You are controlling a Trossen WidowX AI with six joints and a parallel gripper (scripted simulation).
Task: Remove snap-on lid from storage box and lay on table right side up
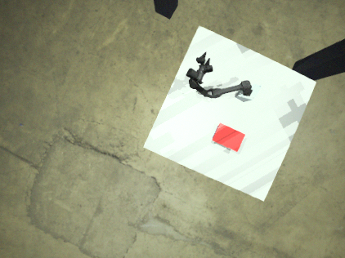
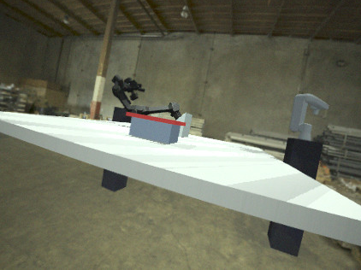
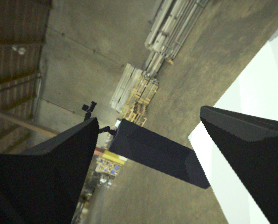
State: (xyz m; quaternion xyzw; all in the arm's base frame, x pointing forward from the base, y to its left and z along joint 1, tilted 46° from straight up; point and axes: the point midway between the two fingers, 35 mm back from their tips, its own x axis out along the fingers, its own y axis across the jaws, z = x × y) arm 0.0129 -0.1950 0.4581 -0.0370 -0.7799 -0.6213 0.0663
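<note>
The red lid is 510 mm to the left of my gripper tip, 460 mm ahead of it and 210 mm below it. From my gripper tip the other things lie so: storage box: 510 mm to the left, 460 mm ahead, 250 mm below.
</note>
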